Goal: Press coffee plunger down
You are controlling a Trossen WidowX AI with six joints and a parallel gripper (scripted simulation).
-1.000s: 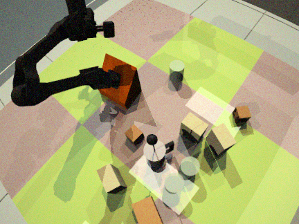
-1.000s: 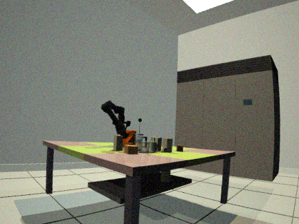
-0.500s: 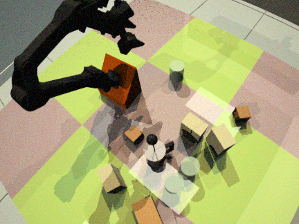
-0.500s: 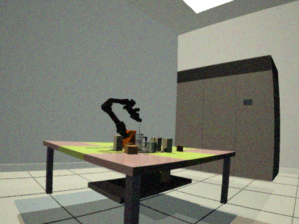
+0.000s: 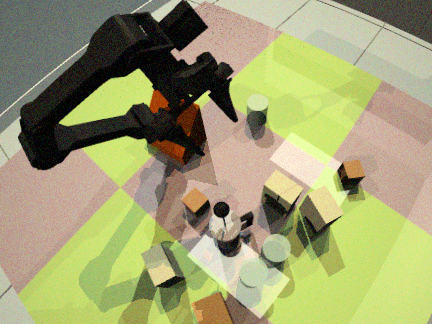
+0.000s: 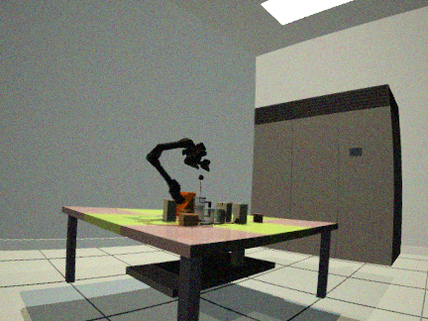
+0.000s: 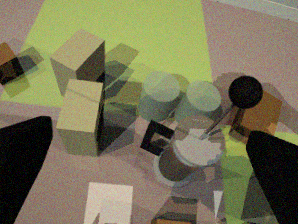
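Right now the coffee press is 70 mm ahead of my gripper tip, 80 mm to the right of it and 180 mm below it.
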